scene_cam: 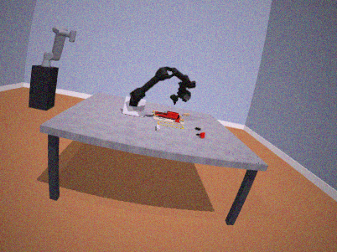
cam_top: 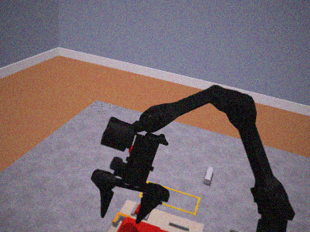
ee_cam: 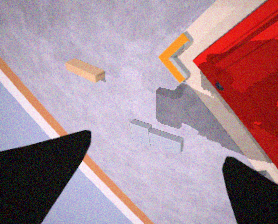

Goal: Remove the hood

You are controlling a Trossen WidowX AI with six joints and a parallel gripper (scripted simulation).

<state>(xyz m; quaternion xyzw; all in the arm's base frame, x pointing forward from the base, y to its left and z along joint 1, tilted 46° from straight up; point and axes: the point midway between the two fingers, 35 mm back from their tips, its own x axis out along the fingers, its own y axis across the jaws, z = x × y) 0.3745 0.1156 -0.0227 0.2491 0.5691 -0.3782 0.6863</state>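
Right now my gripper tip is 40 mm past the hood, 60 mm to the left of it and 90 mm above it. Round my gripper tip: grey bar (200 mm behind, 430 mm to the right, 120 mm below); black wheel (130 mm ahead, 270 mm to the right, 120 mm below).
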